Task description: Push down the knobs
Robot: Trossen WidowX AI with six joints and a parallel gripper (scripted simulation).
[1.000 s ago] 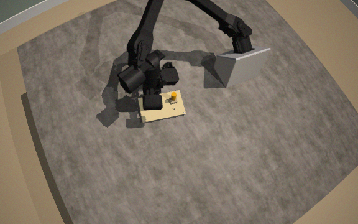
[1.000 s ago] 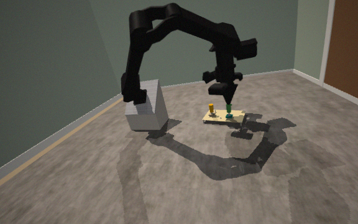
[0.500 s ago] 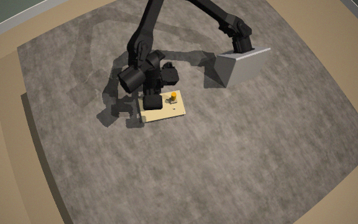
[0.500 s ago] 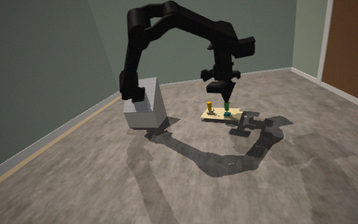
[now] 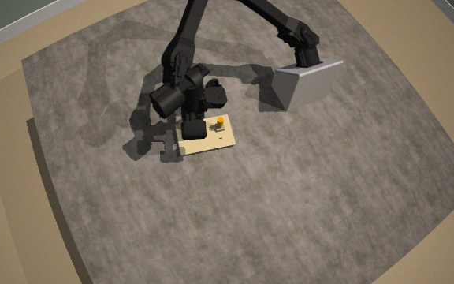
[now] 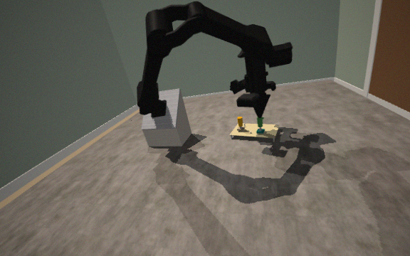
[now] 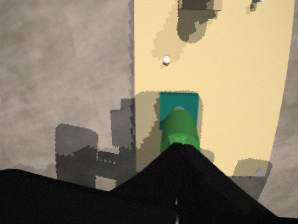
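My gripper tip is now 1 cm above the green knob. The rest, counted from my gripper tip: orange knob: 7 cm behind, 3 cm to the left, 3 cm below.
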